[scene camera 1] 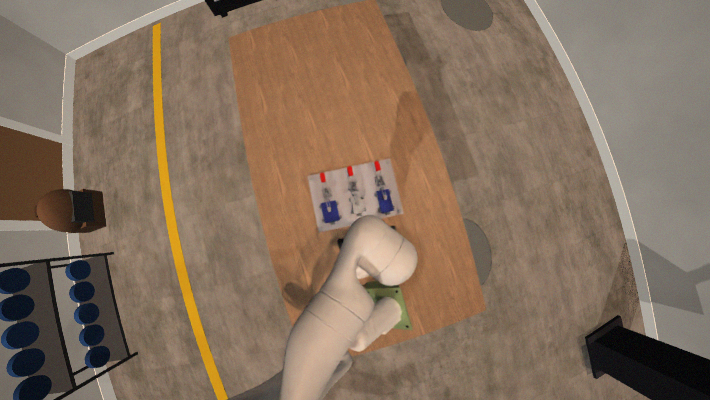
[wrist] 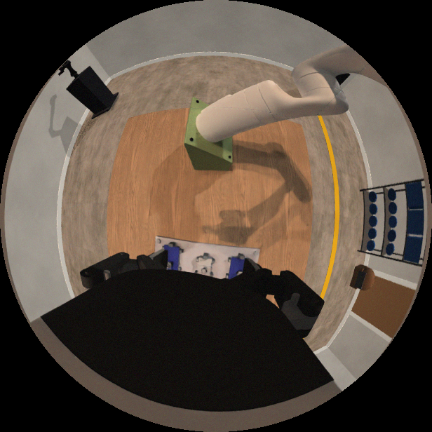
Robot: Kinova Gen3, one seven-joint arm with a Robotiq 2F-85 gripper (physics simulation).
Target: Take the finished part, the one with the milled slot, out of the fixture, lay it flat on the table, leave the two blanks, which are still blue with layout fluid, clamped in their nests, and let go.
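Frame: origin at the arm's base, x left, y down, z back, level; metres.
Where they show: arm's base, origin of its link: (scene camera 1: pixel 390 308).
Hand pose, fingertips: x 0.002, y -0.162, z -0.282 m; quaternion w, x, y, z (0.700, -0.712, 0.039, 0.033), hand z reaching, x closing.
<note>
Things, the pixels of their top centre, and the offset from my fingertips. "spot": a spot on its surface instead. Level surfaces: height alone.
- light grey fixture plate, centre of its top: (scene camera 1: pixel 355 194) dy +0.288, dx -0.026, dz -0.152 m
- finished part, a spot on its surface: (scene camera 1: pixel 357 205) spot: dy +0.241, dx -0.018, dz -0.104 m
- wooden table, height of its surface: dy +0.304 m
The light grey fixture plate (scene camera 1: pixel 342 192) (wrist: pixel 189 254) lies on the table. The finished part (scene camera 1: pixel 357 205) (wrist: pixel 204 262) is pale metal and sits in the middle nest; its slot is too small to make out. One blue blank (scene camera 1: pixel 330 212) (wrist: pixel 236 266) sits in the nest on the left in the scene view, and another blue blank (scene camera 1: pixel 384 201) (wrist: pixel 172 256) in the nest on the right. Toggle clamps with red handles reach to all three nests. My gripper (scene camera 1: pixel 367 234) (wrist: pixel 204 263) is open and empty, above the table beside the plate's nest side; the arm hides most of it in the scene view.
The wooden table (scene camera 1: pixel 320 100) (wrist: pixel 135 190) carries the green robot mount (scene camera 1: pixel 404 320) (wrist: pixel 212 161) near one end. My arm (scene camera 1: pixel 325 320) (wrist: pixel 245 110) reaches over that end. A black pedestal (scene camera 1: pixel 650 350) (wrist: pixel 92 91) and a rack with blue items (scene camera 1: pixel 61 325) stand off the table.
</note>
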